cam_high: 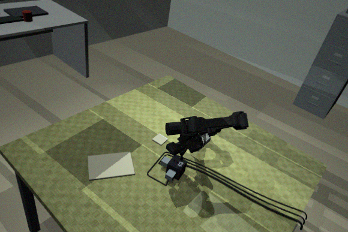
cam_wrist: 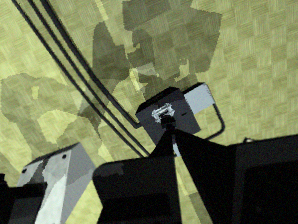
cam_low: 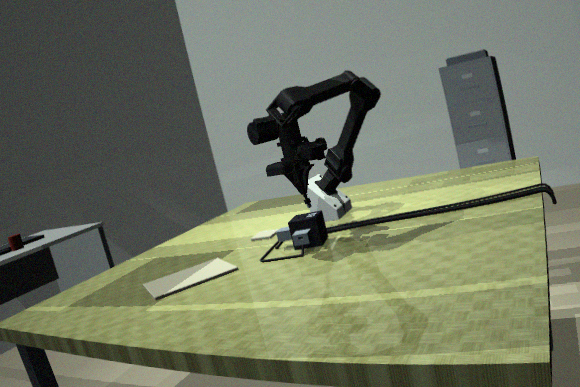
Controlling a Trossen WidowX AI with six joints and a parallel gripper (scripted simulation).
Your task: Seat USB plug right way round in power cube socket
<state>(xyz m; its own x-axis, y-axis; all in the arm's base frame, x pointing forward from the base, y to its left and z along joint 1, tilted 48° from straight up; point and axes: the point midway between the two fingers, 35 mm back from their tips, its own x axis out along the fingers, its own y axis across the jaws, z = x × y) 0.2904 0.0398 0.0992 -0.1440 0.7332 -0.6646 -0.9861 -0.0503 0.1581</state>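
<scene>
My gripper tip is now 2 cm above the grey USB plug. The rest, counted from my gripper tip: white card: 9 cm behind, 24 cm to the right, 13 cm below; then white sheet: 24 cm ahead, 25 cm to the right, 13 cm below.
</scene>
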